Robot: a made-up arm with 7 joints. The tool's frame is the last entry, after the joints.
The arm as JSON. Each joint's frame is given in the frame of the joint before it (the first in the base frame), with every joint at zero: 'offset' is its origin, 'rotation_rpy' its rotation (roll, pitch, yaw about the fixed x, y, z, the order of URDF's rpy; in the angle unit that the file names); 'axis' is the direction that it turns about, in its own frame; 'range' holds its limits. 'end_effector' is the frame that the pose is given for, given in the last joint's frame.
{
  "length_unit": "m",
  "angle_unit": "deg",
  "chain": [
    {
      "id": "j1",
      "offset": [
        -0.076,
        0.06,
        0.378
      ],
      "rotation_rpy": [
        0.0,
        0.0,
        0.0
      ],
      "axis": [
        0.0,
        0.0,
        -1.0
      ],
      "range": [
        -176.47,
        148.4
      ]
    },
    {
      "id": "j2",
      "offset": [
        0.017,
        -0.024,
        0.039
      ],
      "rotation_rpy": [
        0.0,
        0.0,
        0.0
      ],
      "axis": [
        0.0,
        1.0,
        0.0
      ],
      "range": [
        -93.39,
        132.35
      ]
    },
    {
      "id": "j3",
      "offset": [
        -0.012,
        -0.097,
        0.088
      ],
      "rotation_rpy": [
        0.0,
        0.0,
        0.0
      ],
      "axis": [
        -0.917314,
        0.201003,
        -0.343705
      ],
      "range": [
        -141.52,
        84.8
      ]
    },
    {
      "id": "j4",
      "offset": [
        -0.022,
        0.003,
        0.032
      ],
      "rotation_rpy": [
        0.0,
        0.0,
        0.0
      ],
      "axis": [
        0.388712,
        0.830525,
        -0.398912
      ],
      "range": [
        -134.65,
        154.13
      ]
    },
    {
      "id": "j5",
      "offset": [
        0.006,
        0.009,
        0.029
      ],
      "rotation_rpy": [
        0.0,
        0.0,
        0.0
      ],
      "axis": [
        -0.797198,
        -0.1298,
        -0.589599
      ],
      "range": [
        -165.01,
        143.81
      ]
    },
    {
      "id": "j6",
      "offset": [
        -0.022,
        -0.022,
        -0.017
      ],
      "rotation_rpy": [
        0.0,
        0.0,
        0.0
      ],
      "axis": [
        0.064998,
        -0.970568,
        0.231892
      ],
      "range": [
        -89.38,
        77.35
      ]
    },
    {
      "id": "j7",
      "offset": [
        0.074,
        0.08,
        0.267
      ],
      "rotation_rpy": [
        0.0,
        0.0,
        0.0
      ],
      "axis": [
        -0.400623,
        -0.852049,
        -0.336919
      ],
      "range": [
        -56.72,
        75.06
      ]
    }
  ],
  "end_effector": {
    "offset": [
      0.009,
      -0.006,
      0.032
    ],
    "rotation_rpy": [
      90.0,
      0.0,
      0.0
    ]
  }
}
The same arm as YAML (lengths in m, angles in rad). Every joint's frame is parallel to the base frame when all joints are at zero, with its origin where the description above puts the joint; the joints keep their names.
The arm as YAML. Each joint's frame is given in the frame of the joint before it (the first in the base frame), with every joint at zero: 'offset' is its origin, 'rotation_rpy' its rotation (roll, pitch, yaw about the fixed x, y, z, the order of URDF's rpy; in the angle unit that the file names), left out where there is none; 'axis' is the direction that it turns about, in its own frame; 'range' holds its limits. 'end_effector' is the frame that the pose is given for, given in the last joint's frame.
length_unit: m
angle_unit: rad
chain:
  - id: j1
    offset: [-0.076, 0.06, 0.378]
    axis: [0.0, 0.0, -1.0]
    range: [-3.08, 2.5901]
  - id: j2
    offset: [0.017, -0.024, 0.039]
    axis: [0.0, 1.0, 0.0]
    range: [-1.63, 2.3099]
  - id: j3
    offset: [-0.012, -0.097, 0.088]
    axis: [-0.917314, 0.201003, -0.343705]
    range: [-2.47, 1.48]
  - id: j4
    offset: [-0.022, 0.003, 0.032]
    axis: [0.388712, 0.830525, -0.398912]
    range: [-2.3501, 2.6901]
  - id: j5
    offset: [0.006, 0.009, 0.029]
    axis: [-0.797198, -0.1298, -0.589599]
    range: [-2.88, 2.51]
  - id: j6
    offset: [-0.022, -0.022, -0.017]
    axis: [0.064998, -0.970568, 0.231892]
    range: [-1.56, 1.35]
  - id: j7
    offset: [0.074, 0.08, 0.267]
    axis: [-0.400623, -0.852049, -0.336919]
    range: [-0.99, 1.31]
end_effector:
  offset: [0.009, -0.006, 0.032]
  rotation_rpy: [1.5708, 0.0, 0.0]

